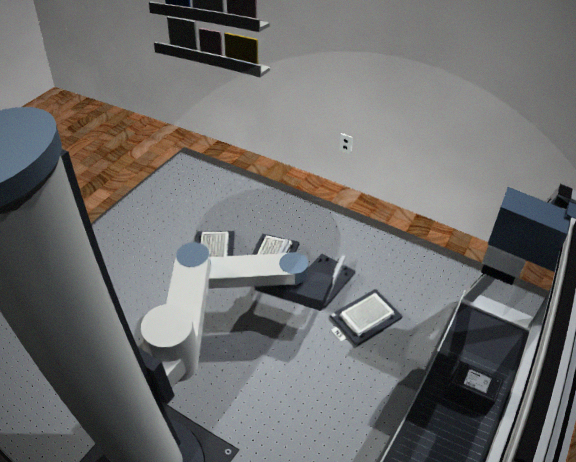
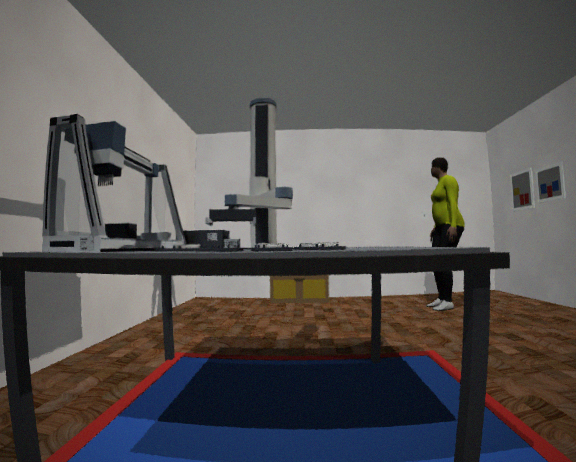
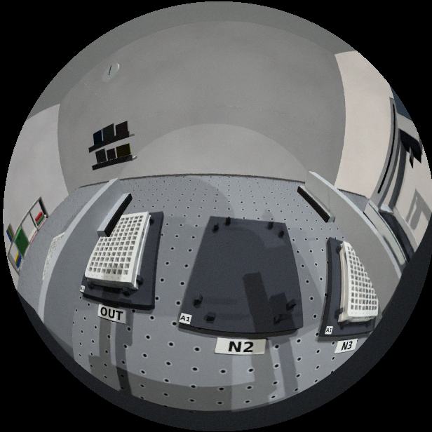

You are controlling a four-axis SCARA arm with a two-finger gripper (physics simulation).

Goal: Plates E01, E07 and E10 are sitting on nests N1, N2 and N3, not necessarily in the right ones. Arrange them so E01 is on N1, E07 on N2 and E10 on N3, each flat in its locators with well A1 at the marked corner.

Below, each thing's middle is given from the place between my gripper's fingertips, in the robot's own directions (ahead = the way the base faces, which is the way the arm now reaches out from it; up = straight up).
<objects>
Right now the nest N2 (image 1: 342, 279) is 40 mm to the right of my hand and 100 mm below it. From my hand the other things lie so: nest N3 (image 1: 345, 328): 60 mm behind, 200 mm to the right, 100 mm below; dark out nest (image 3: 144, 295): 140 mm to the left, 100 mm below; plate E10 (image 1: 370, 312): 60 mm behind, 200 mm to the right, 90 mm below.
</objects>
